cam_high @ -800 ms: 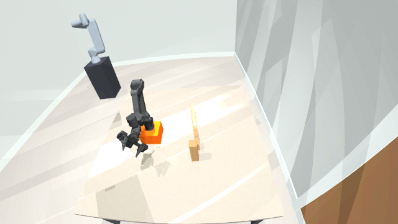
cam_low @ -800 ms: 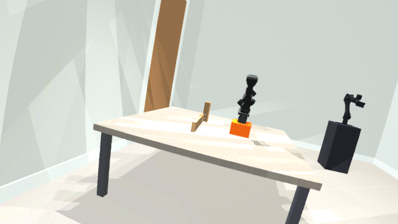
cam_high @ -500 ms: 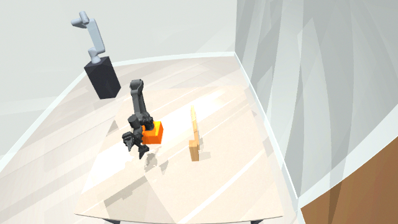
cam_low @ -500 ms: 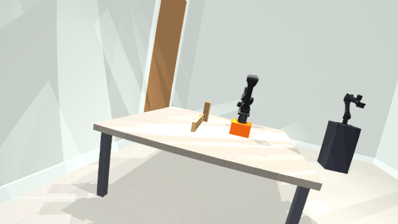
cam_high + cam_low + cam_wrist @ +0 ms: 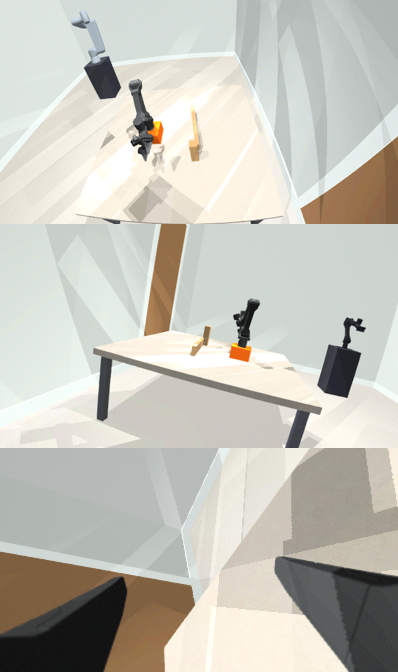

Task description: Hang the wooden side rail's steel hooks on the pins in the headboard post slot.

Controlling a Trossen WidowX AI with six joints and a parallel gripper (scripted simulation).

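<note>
Now: gripper tip 25 cm short of the wooden headboard post, 16 cm above it and 13 cm to the right of it.
</note>
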